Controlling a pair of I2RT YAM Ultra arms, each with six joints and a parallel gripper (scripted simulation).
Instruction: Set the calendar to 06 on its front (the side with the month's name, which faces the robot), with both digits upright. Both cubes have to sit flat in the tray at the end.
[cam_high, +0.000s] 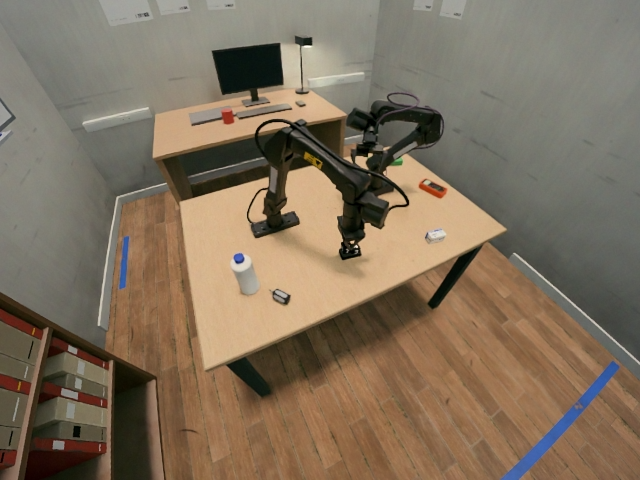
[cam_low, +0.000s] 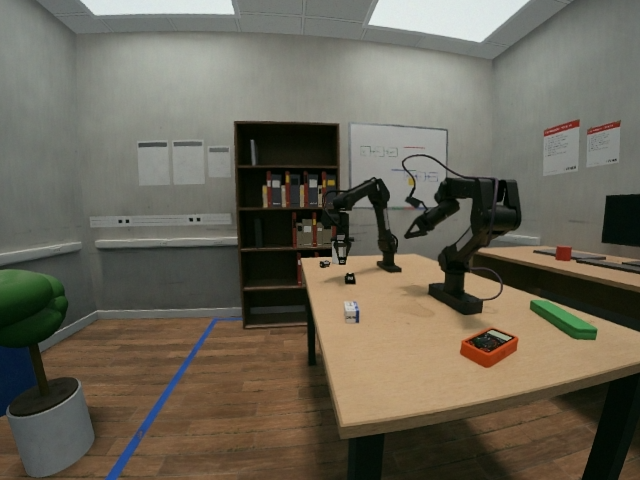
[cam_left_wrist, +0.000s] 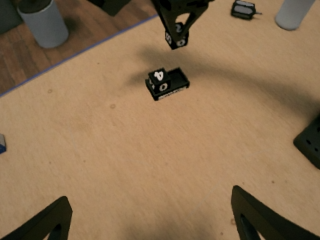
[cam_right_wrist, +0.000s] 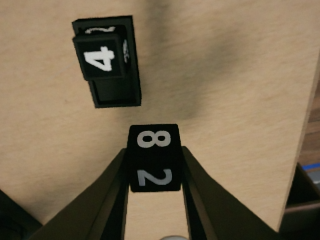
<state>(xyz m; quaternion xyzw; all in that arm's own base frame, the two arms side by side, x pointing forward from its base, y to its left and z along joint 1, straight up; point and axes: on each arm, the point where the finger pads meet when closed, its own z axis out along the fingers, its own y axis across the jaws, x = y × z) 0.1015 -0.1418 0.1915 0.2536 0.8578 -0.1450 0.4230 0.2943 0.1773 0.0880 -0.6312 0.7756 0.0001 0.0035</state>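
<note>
Right now my right hand is 90 mm above the black calendar tray, 30 mm to the right of it and 30 mm past it. The rest, counted from my right hand: orange meter: 620 mm to the left, 180 mm behind, 80 mm below.
</note>
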